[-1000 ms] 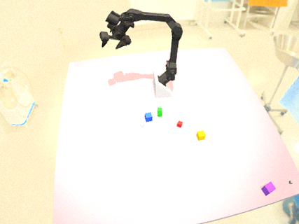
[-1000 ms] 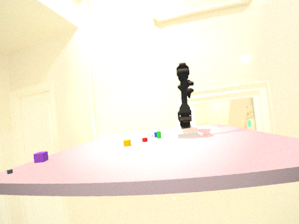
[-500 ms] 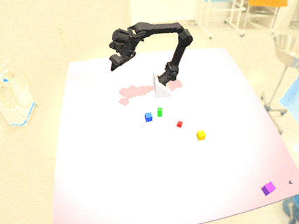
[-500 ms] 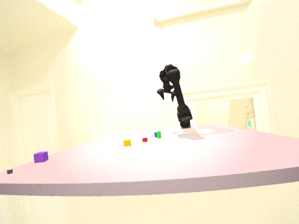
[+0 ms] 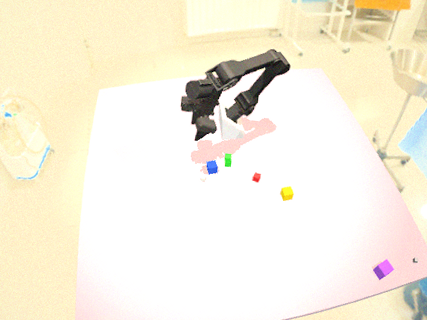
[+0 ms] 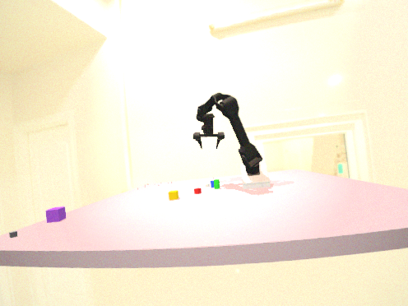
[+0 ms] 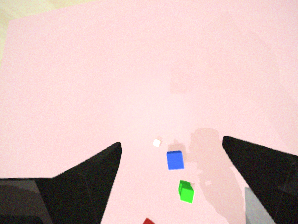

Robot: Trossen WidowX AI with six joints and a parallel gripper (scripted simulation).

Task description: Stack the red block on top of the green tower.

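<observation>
Now: gripper tip 5 cm short of the red block, 23 cm to the right of it and 22 cm above it. From my gripper tip the other things lie so: blue block (1 cm behind, 6 cm to the left, 21 cm below); small white cube (3 cm ahead, 2 cm to the left, 22 cm below); yellow block (15 cm ahead, 33 cm to the left, 21 cm below).
</observation>
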